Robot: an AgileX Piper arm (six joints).
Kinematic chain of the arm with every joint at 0, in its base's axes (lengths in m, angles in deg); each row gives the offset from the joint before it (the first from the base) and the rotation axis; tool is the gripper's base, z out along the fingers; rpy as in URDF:
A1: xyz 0 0 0.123 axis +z
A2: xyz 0 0 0 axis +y
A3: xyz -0.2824 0 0.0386 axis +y
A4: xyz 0.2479 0 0.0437 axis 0.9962 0 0.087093
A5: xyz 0 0 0 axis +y
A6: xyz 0.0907 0 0.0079 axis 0.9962 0 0.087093
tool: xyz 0 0 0 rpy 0 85 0
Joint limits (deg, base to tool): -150..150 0..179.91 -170..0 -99.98..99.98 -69.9..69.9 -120..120
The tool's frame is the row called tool.
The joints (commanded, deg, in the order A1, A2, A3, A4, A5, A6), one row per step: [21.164 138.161 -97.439 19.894 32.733 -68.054]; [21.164 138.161 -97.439 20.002 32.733 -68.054]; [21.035 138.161 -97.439 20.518 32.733 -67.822]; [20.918 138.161 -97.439 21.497 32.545 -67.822]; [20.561 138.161 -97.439 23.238 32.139 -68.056]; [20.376 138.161 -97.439 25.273 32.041 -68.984]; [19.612 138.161 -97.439 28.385 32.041 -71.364]
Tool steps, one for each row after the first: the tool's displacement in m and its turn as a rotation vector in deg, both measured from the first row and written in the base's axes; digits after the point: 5 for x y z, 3 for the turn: [-0.00001 0.00009 0.00003 0.082 0.032 -0.063]; [0.00035 -0.00050 0.00015 0.541 0.255 -0.703]; [0.00091 -0.00061 0.00049 1.310 0.363 -1.445]; [0.00253 -0.00201 0.00116 2.614 0.404 -2.731]; [0.00313 -0.00186 0.00178 3.888 0.586 -3.312]; [0.00548 -0.00546 0.00274 5.538 0.611 -3.792]
